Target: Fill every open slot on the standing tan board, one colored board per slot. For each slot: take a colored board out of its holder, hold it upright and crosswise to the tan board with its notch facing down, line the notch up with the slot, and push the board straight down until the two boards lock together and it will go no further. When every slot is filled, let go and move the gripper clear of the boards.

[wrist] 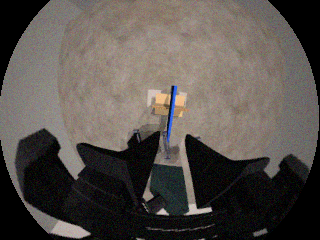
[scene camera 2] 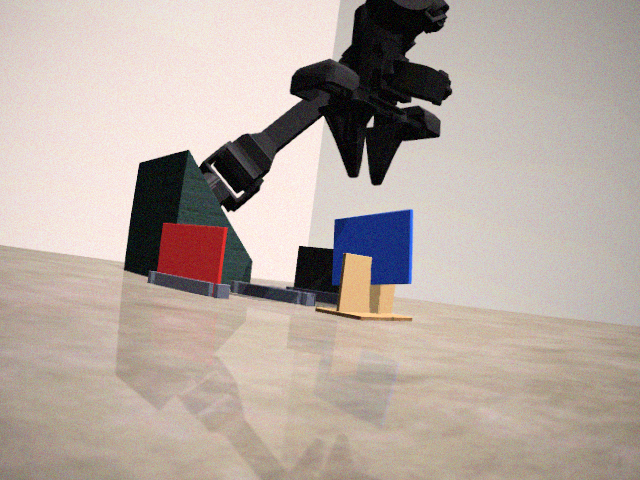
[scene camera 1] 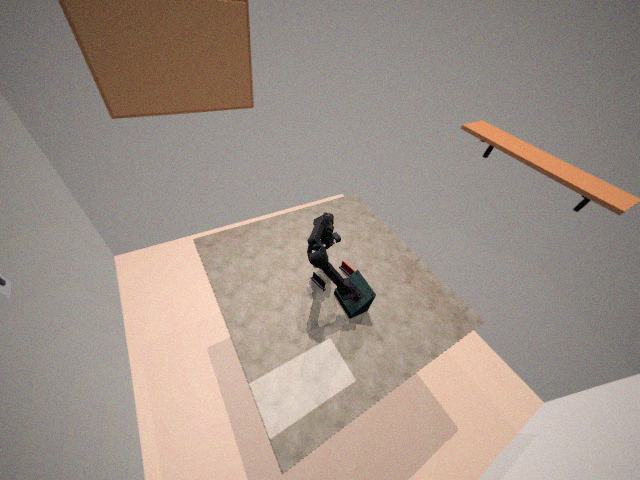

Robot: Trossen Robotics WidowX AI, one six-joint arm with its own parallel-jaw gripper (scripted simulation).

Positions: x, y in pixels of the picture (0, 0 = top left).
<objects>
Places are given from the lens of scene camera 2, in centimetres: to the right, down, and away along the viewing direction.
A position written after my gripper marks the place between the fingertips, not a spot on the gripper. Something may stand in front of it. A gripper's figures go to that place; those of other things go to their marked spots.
my gripper (scene camera 2: 364, 181): 5, -6, 54
red board (scene camera 2: 196, 252): -13, 1, 53
blue board (scene camera 2: 386, 237): 6, 0, 50
black board (scene camera 2: 314, 267): -1, 4, 69
tan board (scene camera 2: 357, 299): 4, 6, 50
The marked spots on the tan board and the black board are 19 cm apart.
</objects>
